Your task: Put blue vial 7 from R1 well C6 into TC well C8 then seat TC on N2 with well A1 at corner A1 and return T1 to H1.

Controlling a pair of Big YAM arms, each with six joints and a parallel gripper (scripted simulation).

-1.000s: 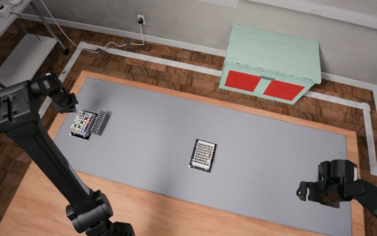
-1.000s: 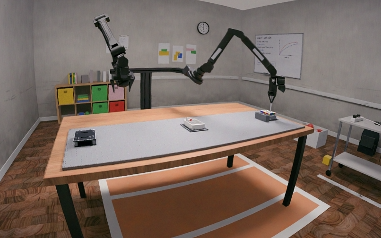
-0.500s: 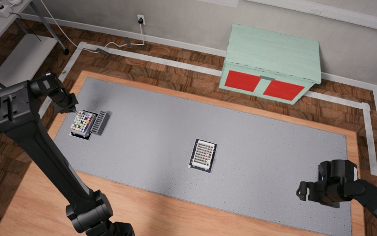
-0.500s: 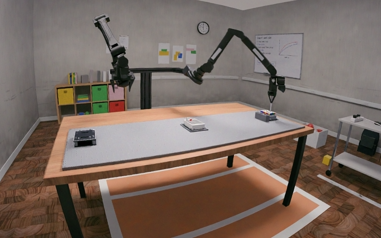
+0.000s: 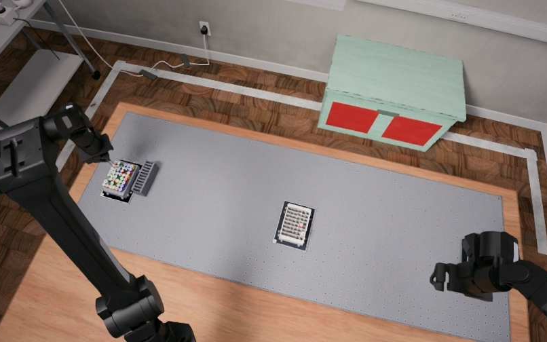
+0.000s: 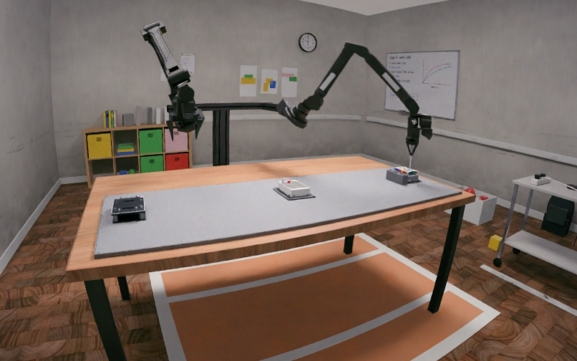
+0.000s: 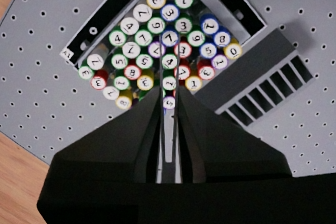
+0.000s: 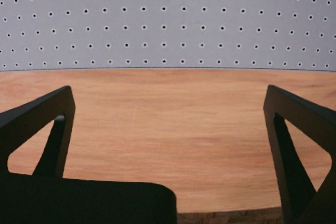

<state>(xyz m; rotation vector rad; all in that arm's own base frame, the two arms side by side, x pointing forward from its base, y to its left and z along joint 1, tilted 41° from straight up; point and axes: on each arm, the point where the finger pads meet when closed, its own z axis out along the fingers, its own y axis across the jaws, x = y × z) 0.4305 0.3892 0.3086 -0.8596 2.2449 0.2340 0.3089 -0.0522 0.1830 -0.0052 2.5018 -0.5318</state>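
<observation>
The forceps T1 is 3 cm below my left hand. Also, from my left hand: dark nest N2 (7 cm ahead, 136 cm to the right, 11 cm below); white tube carrier TC (1 cm ahead, 68 cm to the right, 12 cm below); grey slotted holder H1 (1 cm ahead, 10 cm to the right, 13 cm below).
</observation>
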